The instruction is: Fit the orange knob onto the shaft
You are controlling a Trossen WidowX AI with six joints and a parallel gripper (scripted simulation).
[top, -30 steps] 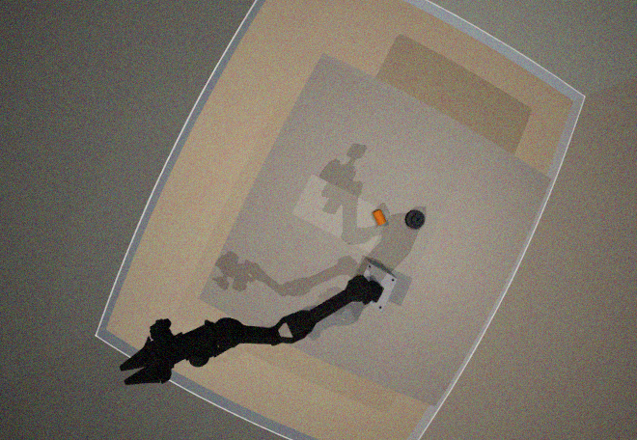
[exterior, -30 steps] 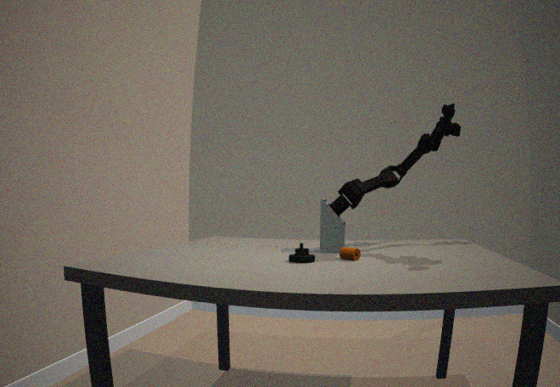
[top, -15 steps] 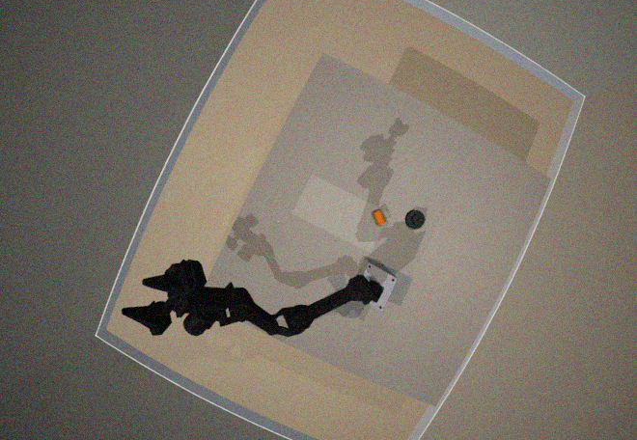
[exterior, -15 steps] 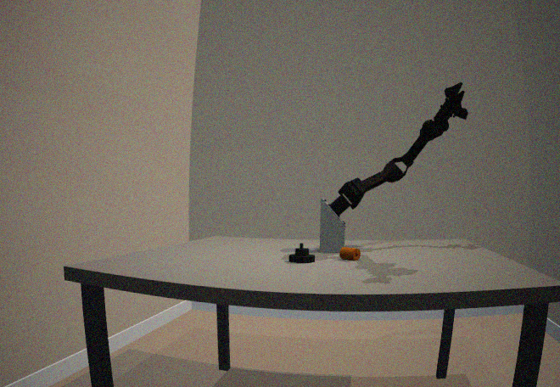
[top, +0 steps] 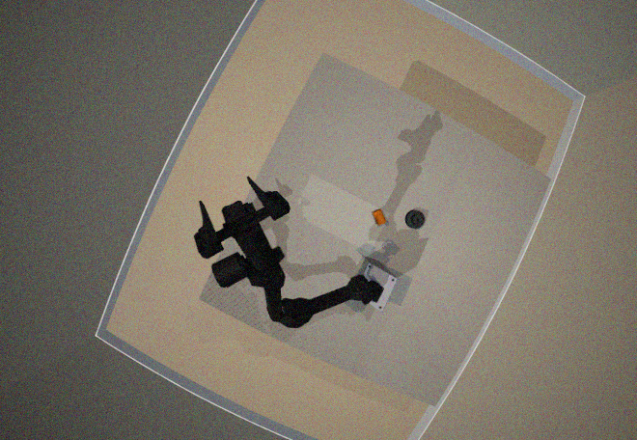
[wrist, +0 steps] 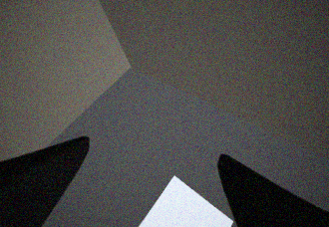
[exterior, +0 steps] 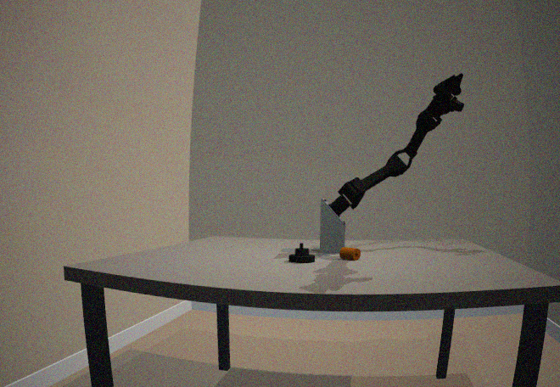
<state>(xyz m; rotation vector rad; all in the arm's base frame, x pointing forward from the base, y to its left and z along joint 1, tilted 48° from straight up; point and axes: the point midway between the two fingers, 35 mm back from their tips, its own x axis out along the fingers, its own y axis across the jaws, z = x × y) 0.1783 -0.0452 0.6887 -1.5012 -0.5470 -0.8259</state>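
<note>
The orange knob is 66 cm below my gripper tip, 43 cm to the right of it and 9 cm ahead of it. From my gripper tip the other things lie so: dark round pedestal (65 cm below, 59 cm to the right, 15 cm ahead).
</note>
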